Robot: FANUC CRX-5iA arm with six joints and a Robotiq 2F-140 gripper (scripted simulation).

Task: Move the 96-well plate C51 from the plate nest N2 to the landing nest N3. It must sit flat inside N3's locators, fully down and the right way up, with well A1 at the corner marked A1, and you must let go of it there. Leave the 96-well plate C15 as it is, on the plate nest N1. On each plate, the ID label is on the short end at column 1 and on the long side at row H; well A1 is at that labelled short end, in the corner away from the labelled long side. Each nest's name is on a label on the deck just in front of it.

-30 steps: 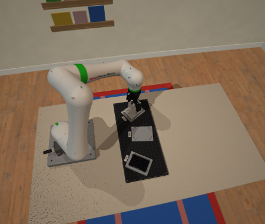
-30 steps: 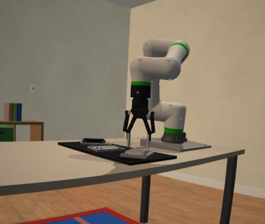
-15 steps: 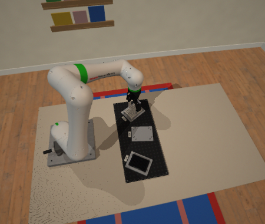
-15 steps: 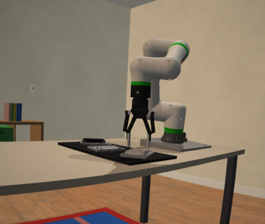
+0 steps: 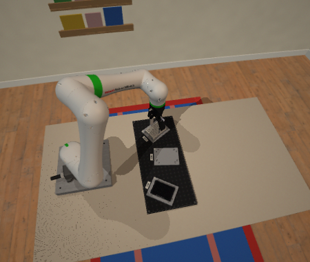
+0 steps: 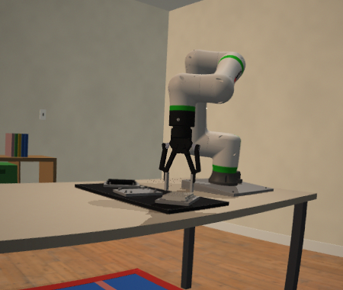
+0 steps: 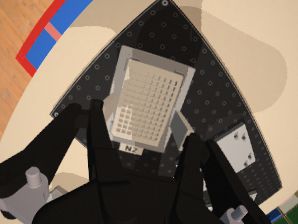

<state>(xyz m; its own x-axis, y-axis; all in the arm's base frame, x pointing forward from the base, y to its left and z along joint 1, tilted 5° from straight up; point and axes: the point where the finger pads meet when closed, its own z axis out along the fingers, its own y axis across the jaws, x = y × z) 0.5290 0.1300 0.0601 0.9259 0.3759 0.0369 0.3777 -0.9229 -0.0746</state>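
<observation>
My gripper is now 4 cm above the white 96-well plate C51. Also, from my hand: landing nest N3: 21 cm to the right, 6 cm below; then N2 label: 9 cm behind, 4 cm to the right, 6 cm below; then grey plate nest N2: 6 cm below.
</observation>
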